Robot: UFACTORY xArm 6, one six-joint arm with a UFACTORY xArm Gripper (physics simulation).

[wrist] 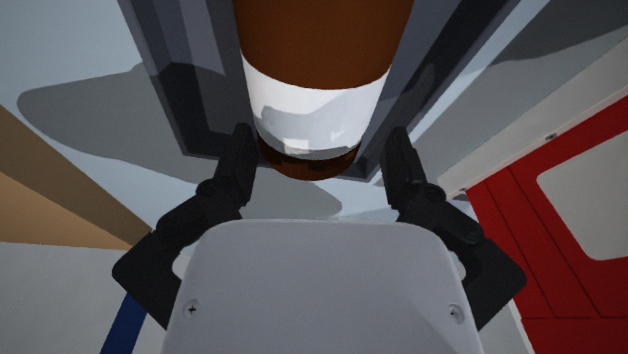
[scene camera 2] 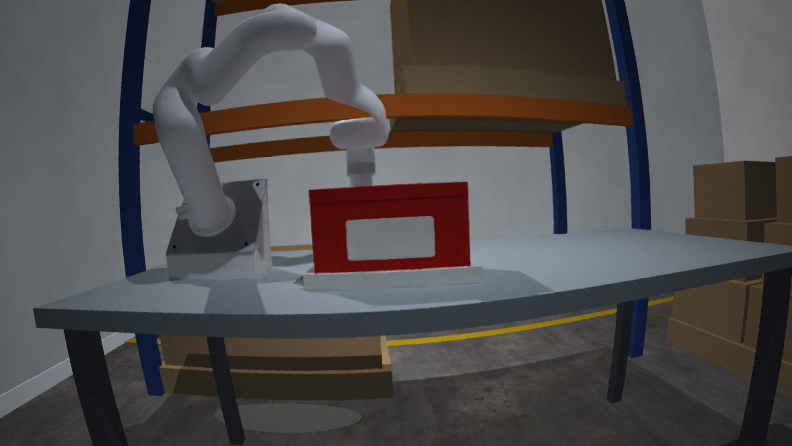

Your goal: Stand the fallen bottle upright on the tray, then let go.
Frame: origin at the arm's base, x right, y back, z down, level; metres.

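Seen in the pictures: gripper, fingertip midpoint: (wrist: 320, 141); arm's base at its link origin: (scene camera 2: 212, 216).
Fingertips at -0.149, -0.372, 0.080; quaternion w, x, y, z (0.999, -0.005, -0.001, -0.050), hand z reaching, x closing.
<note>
Offsets run from my fingertips to a thing's top centre, as dx, dy, dz. "pt": to the spot under its first point. Level surfaces: height alone.
The bottle @(-0.009, -0.061, -0.021) (wrist: 315, 112), brown with a white label, lies on its side in the dark grey tray @(pt -0.086, +0.023, +0.053) (wrist: 215, 105) in the wrist view. Its rounded brown end points toward the gripper housing and overlaps the tray's near rim; its other end runs out of the picture. My gripper (wrist: 320, 141) is open and empty, with one black finger at each side of the bottle's end and a visible gap on both sides. How high the fingertips are beside it is hard to tell. In the scene view the bottle, tray and fingers are hidden behind the red bin.
The red bin @(+0.292, -0.034, -0.117) (scene camera 2: 332, 232) (wrist: 550, 220) stands on a white base @(pt +0.394, -0.011, +0.043) (scene camera 2: 387, 280), on the right in the wrist view. A tan box-like surface (wrist: 50, 210) is at the left there. The robot base (scene camera 2: 218, 265) stands on the grey table @(dz +0.058) (scene camera 2: 581, 254), with a rack (scene camera 2: 637, 166) behind.
</note>
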